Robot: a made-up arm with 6 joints.
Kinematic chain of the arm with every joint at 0, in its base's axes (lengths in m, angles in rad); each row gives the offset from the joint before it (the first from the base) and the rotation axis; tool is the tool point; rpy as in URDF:
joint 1: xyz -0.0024 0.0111 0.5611 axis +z
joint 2: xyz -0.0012 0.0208 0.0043 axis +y
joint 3: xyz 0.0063 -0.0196 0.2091 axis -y
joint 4: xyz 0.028 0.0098 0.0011 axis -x
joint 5: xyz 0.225 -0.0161 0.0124 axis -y
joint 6: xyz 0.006 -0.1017 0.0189 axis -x
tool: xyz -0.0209 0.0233 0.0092 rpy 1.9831 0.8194 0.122
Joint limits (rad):
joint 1: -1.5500..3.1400
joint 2: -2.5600..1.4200
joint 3: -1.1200..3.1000
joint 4: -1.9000..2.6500
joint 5: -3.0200..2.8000
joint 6: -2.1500..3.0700
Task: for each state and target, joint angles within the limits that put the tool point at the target. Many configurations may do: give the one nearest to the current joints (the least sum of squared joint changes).
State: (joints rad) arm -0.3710 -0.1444 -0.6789 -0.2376 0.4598 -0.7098
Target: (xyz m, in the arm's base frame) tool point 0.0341 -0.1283 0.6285
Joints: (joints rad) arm -0.5348 -0.3595 -1.0014 -0.4048 0.5862 -0.6964
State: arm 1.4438 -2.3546 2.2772 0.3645 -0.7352 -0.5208
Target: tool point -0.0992 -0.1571 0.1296
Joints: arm 0.8415 -2.3707 1.8500 0.6668 -0.8890 -0.5651
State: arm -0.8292 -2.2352 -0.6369 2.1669 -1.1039 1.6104
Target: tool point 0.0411 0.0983 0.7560
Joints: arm -0.9848 -1.6445 -1.0873 2.0771 -1.1252 1.5523
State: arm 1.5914 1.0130 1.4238 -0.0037 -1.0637 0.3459
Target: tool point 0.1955 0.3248 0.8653
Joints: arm 1.2322 0.9103 1.5196 -0.0206 -0.9954 0.4110
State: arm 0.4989 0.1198 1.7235 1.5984 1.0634 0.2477
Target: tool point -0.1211 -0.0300 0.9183
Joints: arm 0.5015 0.2877 2.3421 1.5566 1.0691 0.1304
